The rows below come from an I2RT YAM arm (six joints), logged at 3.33 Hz.
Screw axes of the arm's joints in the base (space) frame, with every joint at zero. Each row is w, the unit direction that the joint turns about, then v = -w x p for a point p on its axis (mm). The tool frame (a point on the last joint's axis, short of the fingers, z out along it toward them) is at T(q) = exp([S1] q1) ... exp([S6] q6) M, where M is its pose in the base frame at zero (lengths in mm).
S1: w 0 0 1 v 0 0 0
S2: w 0 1 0 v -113.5 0 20
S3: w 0 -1 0 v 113.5 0 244
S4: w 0 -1 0 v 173.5 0 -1
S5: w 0 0 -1 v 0 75 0
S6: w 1 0 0 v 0 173.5 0
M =
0 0 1 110.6
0 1 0 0
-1 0 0 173.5
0 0 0 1
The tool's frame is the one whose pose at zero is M.
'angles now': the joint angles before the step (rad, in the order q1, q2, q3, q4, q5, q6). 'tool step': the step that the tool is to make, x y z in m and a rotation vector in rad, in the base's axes. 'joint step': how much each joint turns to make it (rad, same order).
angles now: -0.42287 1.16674 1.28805 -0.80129 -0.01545 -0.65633
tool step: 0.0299 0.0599 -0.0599 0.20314 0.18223 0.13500
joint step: 0.27049 0.06834 -0.13250 -0.02842 -0.00838 0.19533
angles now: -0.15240 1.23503 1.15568 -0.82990 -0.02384 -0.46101
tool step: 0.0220 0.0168 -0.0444 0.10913 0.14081 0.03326
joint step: 0.06649 0.11963 -0.05578 0.02664 -0.05794 0.07829
